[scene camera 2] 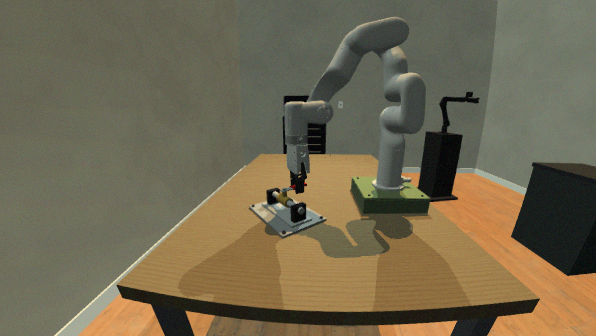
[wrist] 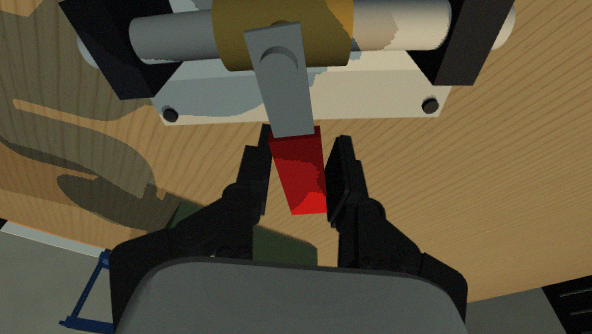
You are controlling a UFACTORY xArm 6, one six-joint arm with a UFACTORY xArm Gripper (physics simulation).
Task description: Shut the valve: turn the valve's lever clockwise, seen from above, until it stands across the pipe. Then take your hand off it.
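Observation:
The valve's brass body (scene camera 2: pixel 284 199) (wrist: pixel 325 50) sits on a grey pipe (wrist: pixel 175 42) between two black blocks on a pale base plate (scene camera 2: pixel 265 213) (wrist: pixel 370 102). The valve's lever (wrist: pixel 287 100) is a flat grey bar with a red grip (wrist: pixel 302 172). In the wrist view it runs from the body down toward my gripper, nearly across the pipe but slightly tilted. My gripper (scene camera 2: pixel 299 189) (wrist: pixel 302 148) is shut on the red grip, with one finger on each side. In the scene view the fingers hide part of the grip.
The plate lies on a wooden table (scene camera 2: pixel 225 280). The arm's green base block (scene camera 2: pixel 395 205) stands to the right of the valve in the scene view. A black pedestal (scene camera 2: pixel 440 165) and a dark cabinet (scene camera 2: pixel 560 215) stand beyond the table's right side. A wall is on the left.

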